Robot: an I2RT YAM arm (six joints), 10 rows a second.
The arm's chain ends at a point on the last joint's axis. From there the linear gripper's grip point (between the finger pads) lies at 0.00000 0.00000 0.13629 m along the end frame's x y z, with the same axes.
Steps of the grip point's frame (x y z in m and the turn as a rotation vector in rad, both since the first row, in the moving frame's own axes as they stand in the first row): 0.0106 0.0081 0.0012 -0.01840 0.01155 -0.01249; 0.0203 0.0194 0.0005 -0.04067 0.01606 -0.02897; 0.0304 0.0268 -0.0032 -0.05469 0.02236 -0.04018; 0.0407 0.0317 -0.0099 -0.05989 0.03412 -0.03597
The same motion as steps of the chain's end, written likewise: 0.0090 0.0056 0.0012 -0.01840 0.01155 -0.01249; 0.0180 0.0139 0.0006 -0.04067 0.01606 -0.02897; 0.0272 0.0194 -0.0030 -0.05469 0.02236 -0.04018; 0.0359 0.0236 -0.0096 -0.05989 0.03412 -0.03597
